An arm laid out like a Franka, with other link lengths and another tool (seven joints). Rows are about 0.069 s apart.
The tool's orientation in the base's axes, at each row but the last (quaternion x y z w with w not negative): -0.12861 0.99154 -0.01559 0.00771; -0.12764 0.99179 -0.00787 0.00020; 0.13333 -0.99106 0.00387 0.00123; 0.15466 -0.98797 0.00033 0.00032; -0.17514 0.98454 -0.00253 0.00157; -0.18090 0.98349 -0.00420 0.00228; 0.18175 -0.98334 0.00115 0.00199; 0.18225 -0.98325 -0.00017 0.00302
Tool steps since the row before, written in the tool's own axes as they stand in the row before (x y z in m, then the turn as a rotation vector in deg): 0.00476 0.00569 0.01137 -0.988 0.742 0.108; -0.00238 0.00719 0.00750 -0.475 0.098 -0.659; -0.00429 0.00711 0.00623 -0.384 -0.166 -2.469; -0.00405 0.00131 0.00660 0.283 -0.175 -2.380; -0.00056 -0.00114 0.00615 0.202 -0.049 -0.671; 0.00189 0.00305 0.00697 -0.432 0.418 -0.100; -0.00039 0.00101 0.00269 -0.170 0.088 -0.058; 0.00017 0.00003 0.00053 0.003 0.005 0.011
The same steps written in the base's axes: -0.00583 0.00395 -0.01160 0.768 0.966 -0.121; 0.00050 0.00744 -0.00762 0.433 0.225 0.657; 0.00225 0.00794 -0.00630 0.418 -0.039 2.469; 0.00345 0.00248 -0.00660 -0.215 -0.251 2.380; 0.00094 -0.00090 -0.00614 -0.175 -0.113 0.671; -0.00281 0.00213 -0.00700 0.254 0.545 0.097; -0.00001 0.00107 -0.00269 0.128 0.143 0.057; -0.00017 -0.00003 -0.00053 -0.005 0.004 -0.011
